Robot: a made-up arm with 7 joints. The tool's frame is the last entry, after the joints.
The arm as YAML. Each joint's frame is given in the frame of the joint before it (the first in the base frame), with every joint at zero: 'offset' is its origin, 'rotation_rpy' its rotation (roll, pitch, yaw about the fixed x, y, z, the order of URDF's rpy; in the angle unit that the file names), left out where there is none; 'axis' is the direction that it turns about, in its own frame. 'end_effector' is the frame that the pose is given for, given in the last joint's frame.
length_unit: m
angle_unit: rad
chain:
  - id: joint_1
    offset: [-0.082, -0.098, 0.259]
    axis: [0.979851, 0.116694, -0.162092]
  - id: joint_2
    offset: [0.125, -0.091, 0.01]
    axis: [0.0, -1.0, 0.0]
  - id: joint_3
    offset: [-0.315, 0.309, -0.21]
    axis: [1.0, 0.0, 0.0]
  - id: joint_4
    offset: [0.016, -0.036, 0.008]
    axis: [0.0, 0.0, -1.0]
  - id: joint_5
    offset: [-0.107, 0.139, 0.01]
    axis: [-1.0, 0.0, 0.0]
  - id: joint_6
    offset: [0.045, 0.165, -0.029]
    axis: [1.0, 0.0, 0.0]
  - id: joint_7
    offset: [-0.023, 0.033, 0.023]
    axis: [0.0, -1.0, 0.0]
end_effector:
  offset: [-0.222, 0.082, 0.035]
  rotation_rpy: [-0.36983, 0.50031, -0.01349]
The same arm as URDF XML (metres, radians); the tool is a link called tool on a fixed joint. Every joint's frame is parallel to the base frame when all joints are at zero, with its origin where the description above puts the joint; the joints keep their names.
<robot name="arm">
  <joint name="tool_fixed" type="fixed">
    <parent link="link7"/>
    <child link="tool"/>
    <origin xyz="-0.2220 0.0820 0.0350" rpy="-0.3698 0.5003 -0.0135"/>
  </joint>
  <joint name="joint_7" type="continuous">
    <parent link="link6"/>
    <child link="link7"/>
    <origin xyz="-0.0230 0.0330 0.0230"/>
    <axis xyz="0 -1 0"/>
  </joint>
  <joint name="joint_6" type="continuous">
    <parent link="link5"/>
    <child link="link6"/>
    <origin xyz="0.0450 0.1650 -0.0290"/>
    <axis xyz="1 0 0"/>
  </joint>
  <joint name="joint_5" type="continuous">
    <parent link="link4"/>
    <child link="link5"/>
    <origin xyz="-0.1070 0.1390 0.0100"/>
    <axis xyz="-1 0 0"/>
  </joint>
  <joint name="joint_4" type="continuous">
    <parent link="link3"/>
    <child link="link4"/>
    <origin xyz="0.0160 -0.0360 0.0080"/>
    <axis xyz="0 0 -1"/>
  </joint>
  <joint name="joint_3" type="continuous">
    <parent link="link2"/>
    <child link="link3"/>
    <origin xyz="-0.3150 0.3090 -0.2100"/>
    <axis xyz="1 0 0"/>
  </joint>
  <joint name="joint_2" type="continuous">
    <parent link="link1"/>
    <child link="link2"/>
    <origin xyz="0.1250 -0.0910 0.0100"/>
    <axis xyz="0 -1 0"/>
  </joint>
  <joint name="joint_1" type="continuous">
    <parent link="base_link"/>
    <child link="link1"/>
    <origin xyz="-0.0820 -0.0980 0.2590"/>
    <axis xyz="0.979851 0.116694 -0.162092"/>
  </joint>
  <link name="base_link"/>
  <link name="link1"/>
  <link name="link2"/>
  <link name="link3"/>
  <link name="link4"/>
  <link name="link5"/>
  <link name="link6"/>
  <link name="link7"/>
  <link name="tool"/>
</robot>

